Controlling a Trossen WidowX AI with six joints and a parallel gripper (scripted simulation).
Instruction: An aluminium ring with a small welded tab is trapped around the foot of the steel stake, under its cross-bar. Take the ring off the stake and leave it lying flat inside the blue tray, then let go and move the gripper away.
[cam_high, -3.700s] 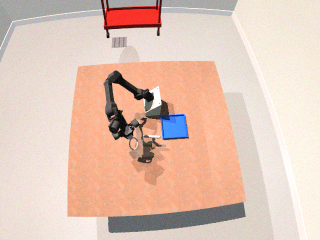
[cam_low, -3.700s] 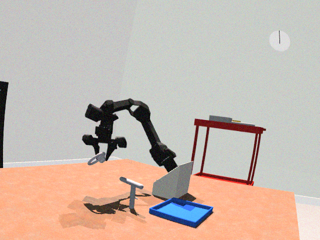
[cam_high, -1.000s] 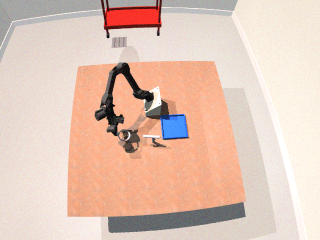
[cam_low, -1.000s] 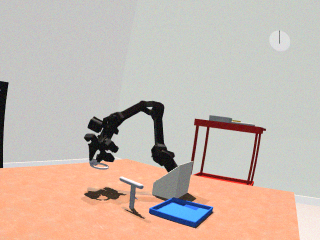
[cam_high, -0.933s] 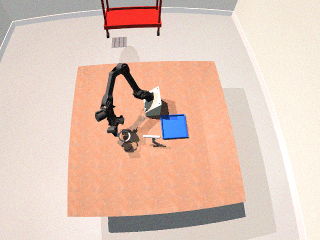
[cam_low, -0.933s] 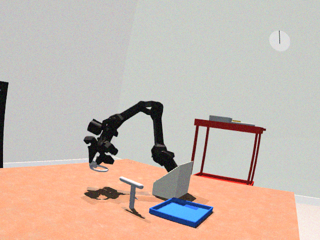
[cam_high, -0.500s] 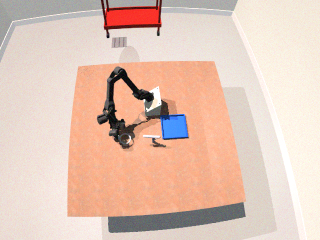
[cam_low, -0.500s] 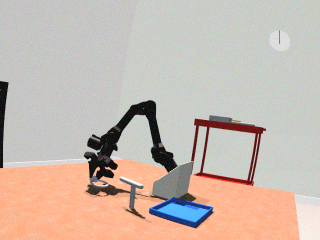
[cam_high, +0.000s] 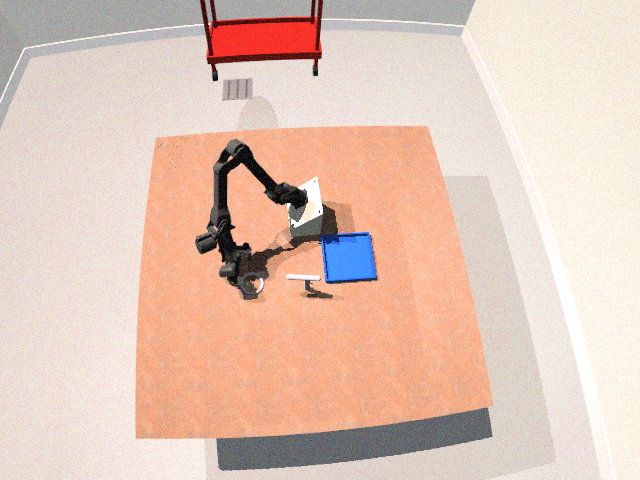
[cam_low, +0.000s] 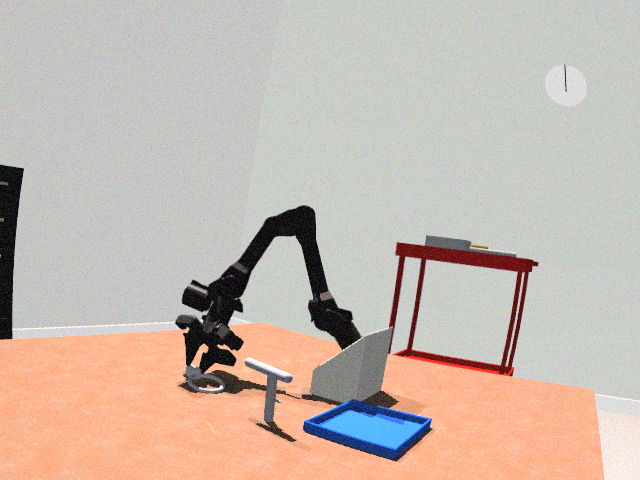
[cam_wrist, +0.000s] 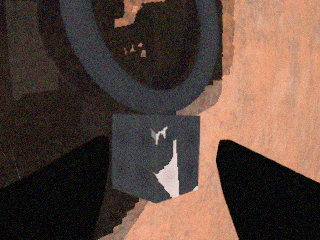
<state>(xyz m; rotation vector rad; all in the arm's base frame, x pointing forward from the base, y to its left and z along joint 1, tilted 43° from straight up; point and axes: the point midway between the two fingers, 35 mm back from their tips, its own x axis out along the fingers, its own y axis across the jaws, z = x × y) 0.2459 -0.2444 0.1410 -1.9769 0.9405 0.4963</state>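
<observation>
The ring lies 1 cm ahead of my gripper tip, 4 cm to the left of it and 1 cm below it. Round my gripper tip: blue tray: 5 cm behind, 43 cm to the left, 1 cm below.
</observation>
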